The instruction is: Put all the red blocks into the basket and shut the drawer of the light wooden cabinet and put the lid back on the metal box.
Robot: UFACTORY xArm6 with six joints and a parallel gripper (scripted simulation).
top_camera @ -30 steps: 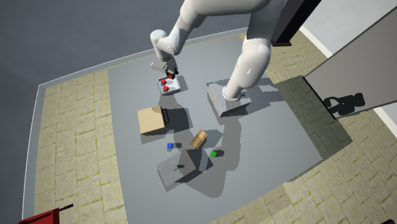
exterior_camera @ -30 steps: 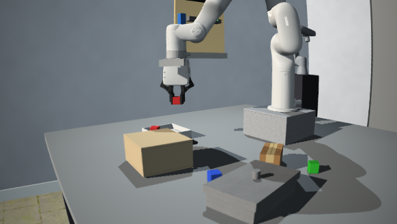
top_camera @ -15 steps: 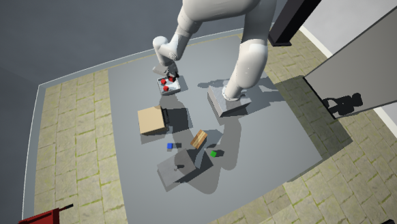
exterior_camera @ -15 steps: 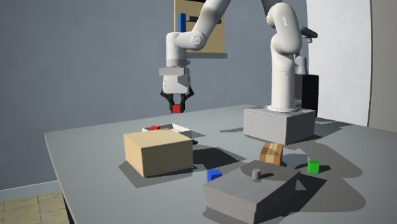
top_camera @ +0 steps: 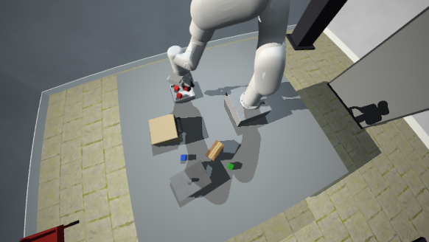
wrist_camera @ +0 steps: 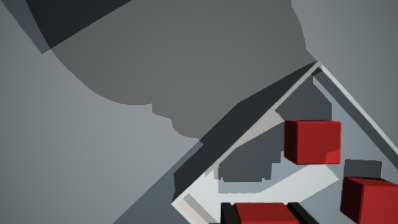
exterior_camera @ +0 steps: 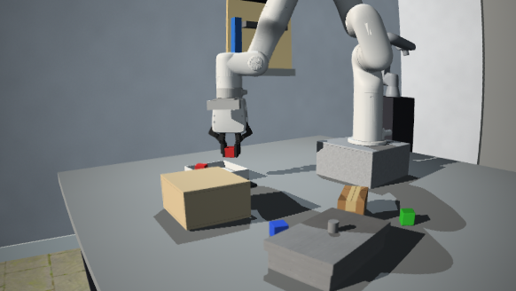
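Now: hand 7 cm above the white basket, 4 cm short of it and 3 cm to the left of it. Also, from my hand: drawer (26 cm to the left, 14 cm ahead, 5 cm below); then light wooden cabinet (26 cm to the left, 15 cm ahead, 5 cm below); then cardboard box (43 cm to the left, 12 cm behind, 5 cm below).
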